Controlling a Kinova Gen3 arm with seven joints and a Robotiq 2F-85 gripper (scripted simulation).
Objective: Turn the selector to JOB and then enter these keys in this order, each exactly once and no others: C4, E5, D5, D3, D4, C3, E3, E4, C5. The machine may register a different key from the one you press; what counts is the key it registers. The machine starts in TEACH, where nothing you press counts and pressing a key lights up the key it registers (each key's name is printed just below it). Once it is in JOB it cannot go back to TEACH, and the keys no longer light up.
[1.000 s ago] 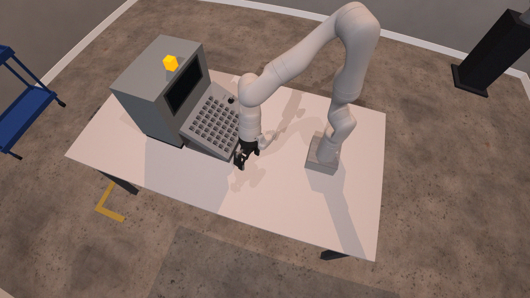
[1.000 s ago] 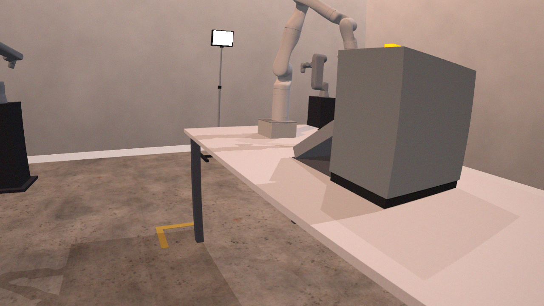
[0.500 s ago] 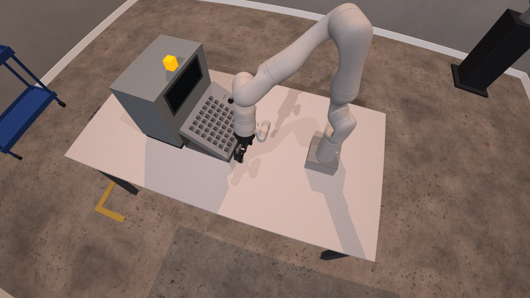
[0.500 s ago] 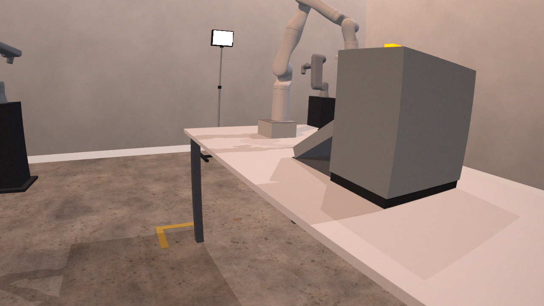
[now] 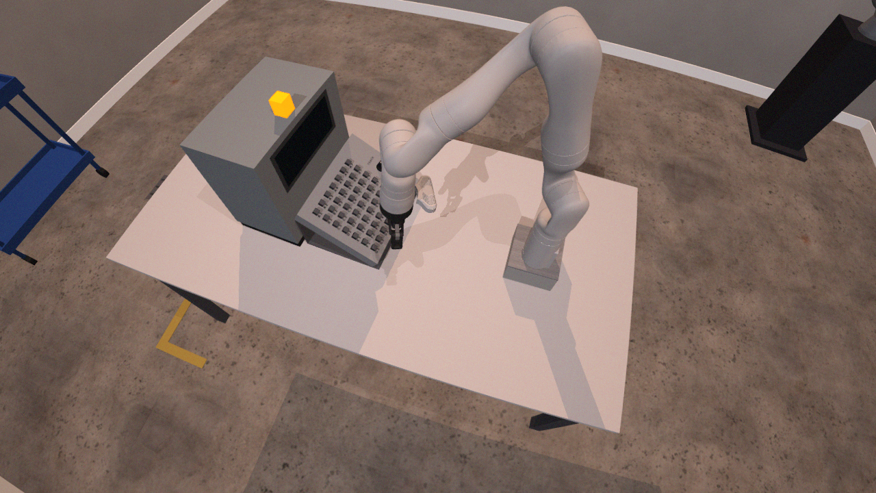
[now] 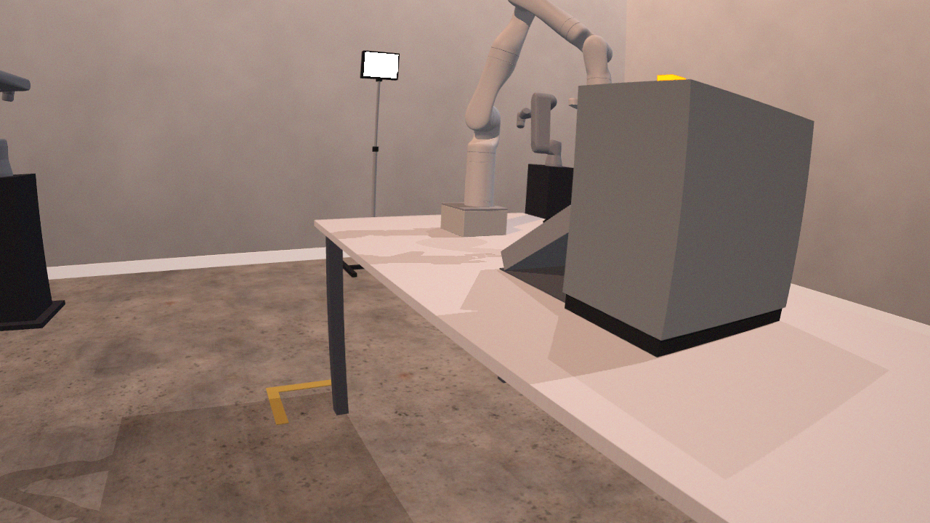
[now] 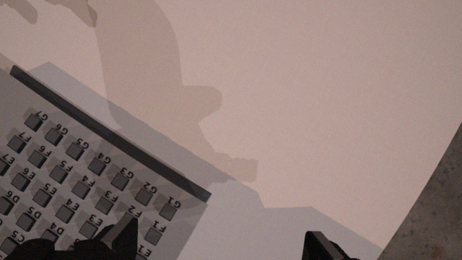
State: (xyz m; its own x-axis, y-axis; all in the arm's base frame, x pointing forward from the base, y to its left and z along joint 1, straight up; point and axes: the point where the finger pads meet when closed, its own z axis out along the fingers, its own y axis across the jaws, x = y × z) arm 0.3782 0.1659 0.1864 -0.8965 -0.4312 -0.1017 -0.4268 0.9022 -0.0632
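Right now the key D5 is 190 mm ahead of my hand, 170 mm to the right of it and 160 mm below it. Round my hand: key C3: 220 mm ahead, 140 mm below, 100 mm to the right; then key D3: 190 mm ahead, 160 mm below, 100 mm to the right; then key E3: 180 mm below, 160 mm ahead, 100 mm to the right.
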